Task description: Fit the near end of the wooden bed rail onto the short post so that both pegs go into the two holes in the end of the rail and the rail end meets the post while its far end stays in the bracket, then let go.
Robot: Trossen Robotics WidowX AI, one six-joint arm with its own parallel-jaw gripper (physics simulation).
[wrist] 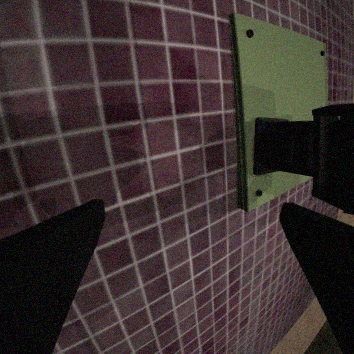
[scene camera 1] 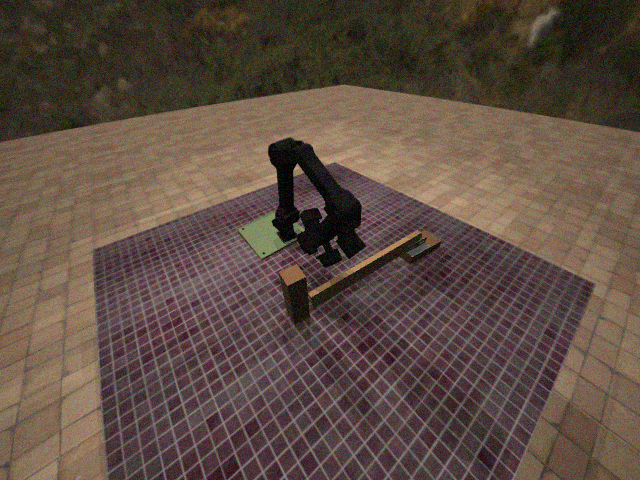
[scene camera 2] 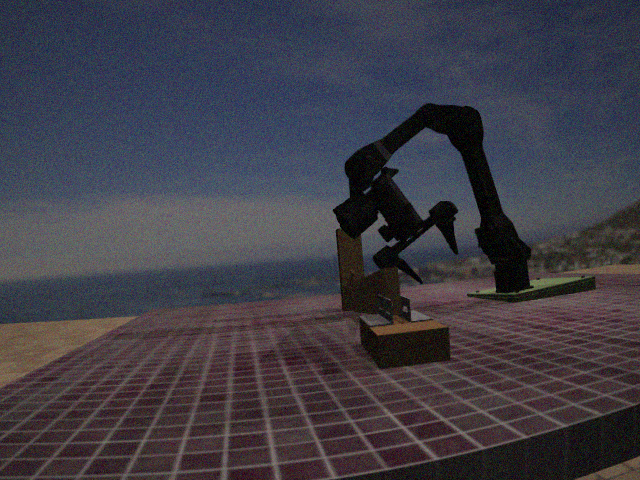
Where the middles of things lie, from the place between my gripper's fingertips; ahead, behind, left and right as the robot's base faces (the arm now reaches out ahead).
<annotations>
The wooden bed rail (scene camera 1: 331,288) is 16 cm ahead of my hand, 12 cm to the left of it and 3 cm below it. Round my hand: bracket (scene camera 2: 383,318) (33 cm to the left, 16 cm ahead, 3 cm below).
</annotations>
